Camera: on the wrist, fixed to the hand. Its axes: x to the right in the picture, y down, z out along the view.
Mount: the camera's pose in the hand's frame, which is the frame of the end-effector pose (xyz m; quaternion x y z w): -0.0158 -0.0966 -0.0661 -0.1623 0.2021 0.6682 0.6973
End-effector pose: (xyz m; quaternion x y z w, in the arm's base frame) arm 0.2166 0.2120 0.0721 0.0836 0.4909 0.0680 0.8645
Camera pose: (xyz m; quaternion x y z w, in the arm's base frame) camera 0.1551 0.1196 0.0316 0.2323 0.4502 0.7217 0.4718
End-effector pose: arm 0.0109 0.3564 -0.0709 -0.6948 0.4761 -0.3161 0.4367
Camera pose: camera -0.0139 0.3670 0.0441 -0.1734 0.9358 0.0082 0.3068
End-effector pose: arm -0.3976 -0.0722 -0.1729 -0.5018 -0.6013 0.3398 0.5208
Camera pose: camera -0.3585 -0.1205 -0.0725 -0.9049 -0.0339 0.3859 0.1762
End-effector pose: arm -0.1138 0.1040 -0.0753 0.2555 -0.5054 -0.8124 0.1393
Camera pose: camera -0.0608 0.1056 -0.1809 -0.0180 -0.3631 -0.5038 0.7836
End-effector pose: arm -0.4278 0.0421 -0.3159 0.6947 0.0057 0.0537 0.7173
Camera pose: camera -0.4423 0.1038 -0.4156 0.3610 -0.3240 0.6581 0.5759
